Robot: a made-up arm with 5 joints.
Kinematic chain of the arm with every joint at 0, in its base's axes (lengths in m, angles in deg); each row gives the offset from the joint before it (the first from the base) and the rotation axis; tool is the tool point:
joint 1: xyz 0 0 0.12 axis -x
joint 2: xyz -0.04 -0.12 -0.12 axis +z
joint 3: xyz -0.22 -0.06 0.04 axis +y
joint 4: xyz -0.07 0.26 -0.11 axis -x
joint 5: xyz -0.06 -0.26 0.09 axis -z
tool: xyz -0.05 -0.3 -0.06
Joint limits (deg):
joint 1: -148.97..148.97
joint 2: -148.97..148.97
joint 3: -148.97..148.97
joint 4: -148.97..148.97
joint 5: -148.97..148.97
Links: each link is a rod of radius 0.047 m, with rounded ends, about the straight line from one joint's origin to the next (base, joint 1, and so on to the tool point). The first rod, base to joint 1, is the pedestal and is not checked.
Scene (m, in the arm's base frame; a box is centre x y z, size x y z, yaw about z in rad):
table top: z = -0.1
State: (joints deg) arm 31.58 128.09 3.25 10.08 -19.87
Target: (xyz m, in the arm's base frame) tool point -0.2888 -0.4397 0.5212
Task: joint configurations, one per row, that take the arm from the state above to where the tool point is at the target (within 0.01 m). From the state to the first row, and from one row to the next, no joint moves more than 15 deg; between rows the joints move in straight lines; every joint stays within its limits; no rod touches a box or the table.
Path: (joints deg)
1: 27.12 116.77 -0.40 23.73 -18.70
2: 22.66 105.44 -4.05 37.38 -17.53
3: 18.21 94.12 -7.70 51.04 -16.35
4: 13.75 82.80 -11.35 64.69 -15.18
5: 9.29 71.47 -15.00 78.34 -14.01

